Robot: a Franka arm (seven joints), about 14 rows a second.
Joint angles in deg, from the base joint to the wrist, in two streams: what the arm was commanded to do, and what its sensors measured. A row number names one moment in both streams.
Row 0, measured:
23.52 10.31 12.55 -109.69 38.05 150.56 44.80
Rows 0 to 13, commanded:
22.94 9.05 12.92 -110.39 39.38 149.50 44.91
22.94 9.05 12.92 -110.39 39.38 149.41 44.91
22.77 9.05 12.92 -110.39 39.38 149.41 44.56
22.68 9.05 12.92 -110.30 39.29 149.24 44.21
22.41 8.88 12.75 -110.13 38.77 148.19 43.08
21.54 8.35 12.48 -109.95 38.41 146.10 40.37
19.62 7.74 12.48 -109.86 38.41 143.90 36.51
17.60 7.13 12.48 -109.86 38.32 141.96 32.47
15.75 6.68 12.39 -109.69 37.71 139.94 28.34
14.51 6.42 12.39 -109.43 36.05 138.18 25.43
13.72 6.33 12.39 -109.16 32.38 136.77 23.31
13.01 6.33 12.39 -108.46 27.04 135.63 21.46
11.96 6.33 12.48 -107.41 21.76 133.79 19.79
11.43 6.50 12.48 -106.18 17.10 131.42 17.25
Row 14, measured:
12.80 6.55 11.84 -108.23 23.76 134.93 21.49
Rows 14 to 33, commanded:
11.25 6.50 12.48 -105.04 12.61 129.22 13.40
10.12 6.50 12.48 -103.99 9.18 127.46 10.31
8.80 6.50 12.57 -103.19 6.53 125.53 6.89
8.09 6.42 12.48 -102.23 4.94 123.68 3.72
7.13 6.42 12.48 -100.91 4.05 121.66 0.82
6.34 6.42 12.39 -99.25 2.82 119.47 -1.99
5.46 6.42 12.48 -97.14 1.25 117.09 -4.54
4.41 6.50 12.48 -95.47 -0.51 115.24 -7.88
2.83 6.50 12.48 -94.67 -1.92 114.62 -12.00
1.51 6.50 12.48 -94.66 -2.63 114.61 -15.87
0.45 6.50 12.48 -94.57 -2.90 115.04 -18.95
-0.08 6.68 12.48 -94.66 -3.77 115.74 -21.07
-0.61 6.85 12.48 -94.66 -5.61 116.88 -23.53
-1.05 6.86 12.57 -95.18 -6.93 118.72 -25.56
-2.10 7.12 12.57 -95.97 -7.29 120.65 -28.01
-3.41 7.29 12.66 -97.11 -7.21 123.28 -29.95
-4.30 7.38 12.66 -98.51 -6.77 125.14 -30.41
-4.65 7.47 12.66 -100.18 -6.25 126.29 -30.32
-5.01 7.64 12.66 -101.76 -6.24 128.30 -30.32
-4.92 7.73 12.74 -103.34 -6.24 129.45 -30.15
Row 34, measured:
-3.87 8.33 11.69 -99.47 -6.06 126.25 -29.31
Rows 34 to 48, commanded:
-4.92 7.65 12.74 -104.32 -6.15 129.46 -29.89
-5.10 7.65 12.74 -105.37 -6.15 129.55 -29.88
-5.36 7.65 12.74 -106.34 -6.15 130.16 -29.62
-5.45 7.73 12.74 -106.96 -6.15 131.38 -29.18
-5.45 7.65 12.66 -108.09 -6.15 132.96 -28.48
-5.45 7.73 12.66 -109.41 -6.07 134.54 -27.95
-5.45 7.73 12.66 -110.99 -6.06 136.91 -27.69
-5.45 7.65 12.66 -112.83 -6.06 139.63 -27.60
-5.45 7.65 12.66 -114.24 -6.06 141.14 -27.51
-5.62 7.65 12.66 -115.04 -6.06 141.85 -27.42
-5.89 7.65 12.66 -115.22 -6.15 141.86 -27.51
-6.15 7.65 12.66 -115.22 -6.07 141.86 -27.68
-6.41 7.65 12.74 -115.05 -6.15 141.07 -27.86
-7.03 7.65 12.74 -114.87 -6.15 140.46 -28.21
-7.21 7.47 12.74 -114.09 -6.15 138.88 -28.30
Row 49, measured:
-4.71 8.87 12.05 -113.32 -5.76 141.48 -28.49
